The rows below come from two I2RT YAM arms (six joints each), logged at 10 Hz.
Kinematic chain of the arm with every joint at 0, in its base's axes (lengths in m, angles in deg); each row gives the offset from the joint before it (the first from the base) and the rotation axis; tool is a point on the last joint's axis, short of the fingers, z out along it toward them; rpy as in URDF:
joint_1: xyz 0 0 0.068 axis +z
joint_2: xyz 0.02 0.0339 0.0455 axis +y
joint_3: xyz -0.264 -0.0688 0 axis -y
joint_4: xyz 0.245 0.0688 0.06 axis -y
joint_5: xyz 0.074 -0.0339 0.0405 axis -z
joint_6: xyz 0.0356 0 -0.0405 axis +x
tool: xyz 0 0 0 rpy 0 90 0
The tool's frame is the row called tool.
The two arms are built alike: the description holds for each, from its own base.
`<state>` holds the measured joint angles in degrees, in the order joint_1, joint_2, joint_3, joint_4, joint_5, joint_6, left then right.
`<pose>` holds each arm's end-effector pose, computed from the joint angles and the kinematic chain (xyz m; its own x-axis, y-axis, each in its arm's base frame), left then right.
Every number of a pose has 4 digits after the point.
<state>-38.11 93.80 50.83 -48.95 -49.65 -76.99 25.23 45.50 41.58 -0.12 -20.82 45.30</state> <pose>0.2169 -0.1357 0.1568 -0.5859 -0.3421 -0.7346 -0.6717 0.7121 0.2041 0.1669 0.0926 0.3374 -0.5560 0.4725 -0.6838 -0.4605 0.5098 0.7266</pose>
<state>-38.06 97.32 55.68 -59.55 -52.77 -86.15 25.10 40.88 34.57 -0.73 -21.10 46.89</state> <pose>0.2207 -0.1368 0.1637 -0.5454 -0.3396 -0.7663 -0.7374 0.6290 0.2461 0.1548 0.0867 0.3059 -0.6010 0.4706 -0.6460 -0.4105 0.5118 0.7547</pose>
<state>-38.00 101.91 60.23 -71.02 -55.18 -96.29 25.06 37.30 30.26 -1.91 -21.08 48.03</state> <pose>0.2236 -0.1376 0.1667 -0.5179 -0.3156 -0.7951 -0.7885 0.5366 0.3006 0.1453 0.0821 0.2863 -0.6274 0.4725 -0.6190 -0.3748 0.5136 0.7719</pose>
